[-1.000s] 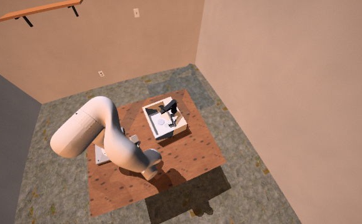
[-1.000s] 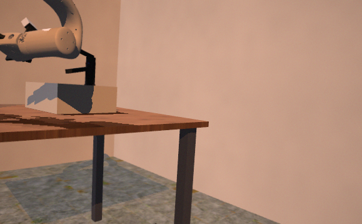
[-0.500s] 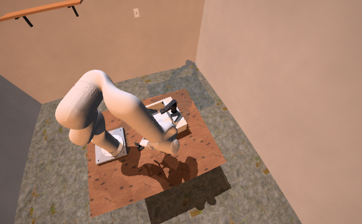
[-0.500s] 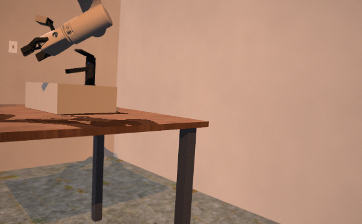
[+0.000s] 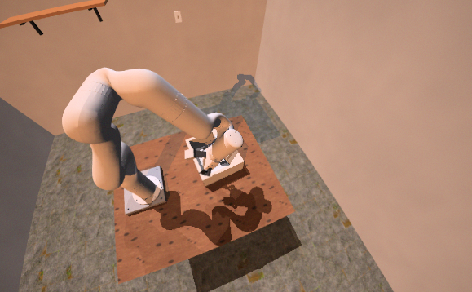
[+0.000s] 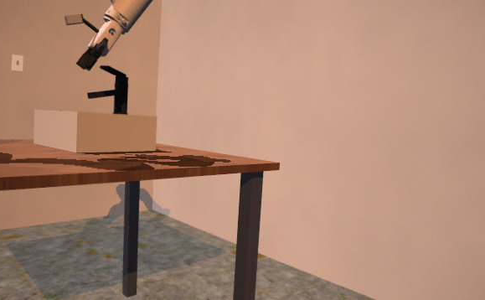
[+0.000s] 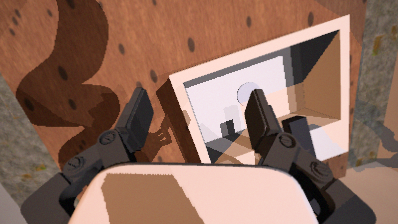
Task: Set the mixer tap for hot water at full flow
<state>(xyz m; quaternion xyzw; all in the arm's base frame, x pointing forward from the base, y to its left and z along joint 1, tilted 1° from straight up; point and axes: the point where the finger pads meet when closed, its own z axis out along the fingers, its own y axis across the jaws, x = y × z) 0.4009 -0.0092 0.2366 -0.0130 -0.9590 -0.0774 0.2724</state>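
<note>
Right now the lever is 130 mm ahead of my hand, 150 mm to the left of it and 10 mm above it. From my hand the other things lie so: sink basin: 60 mm ahead, 160 mm to the left, 230 mm below.
</note>
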